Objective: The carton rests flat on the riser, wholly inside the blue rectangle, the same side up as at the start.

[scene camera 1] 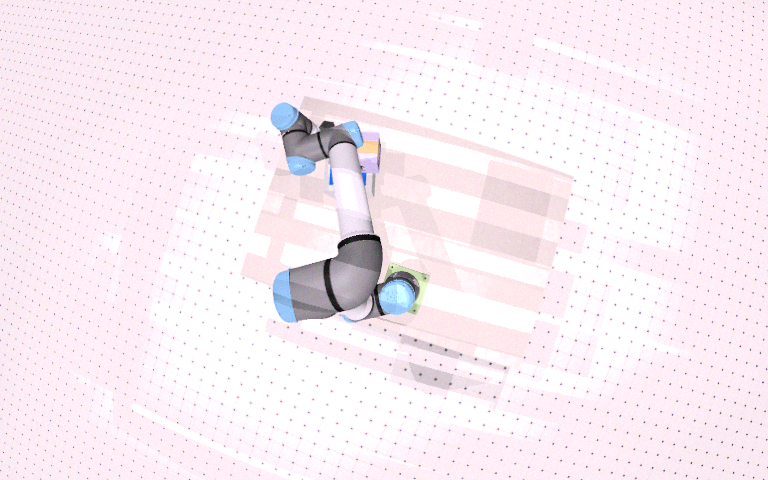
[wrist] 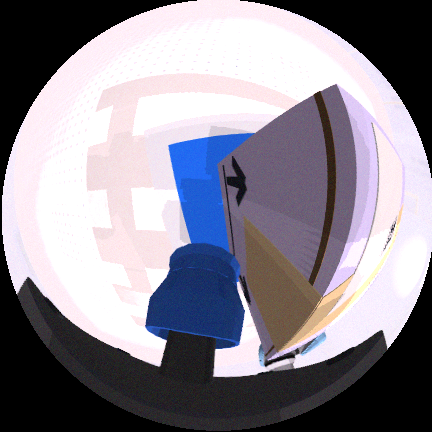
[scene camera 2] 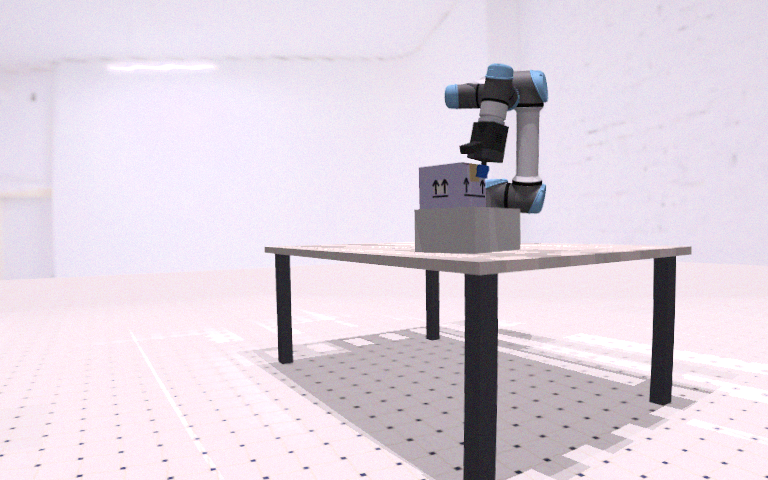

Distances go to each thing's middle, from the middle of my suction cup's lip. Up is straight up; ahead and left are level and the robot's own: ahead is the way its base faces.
Labels:
Now: the carton (scene camera 2: pixel 453 185) 10 cm to the right of my suction cup, 3 cm below it and 2 cm ahead of it. From my suction cup the other things lie so: riser (scene camera 2: pixel 472 230): 16 cm below, 6 cm to the right.

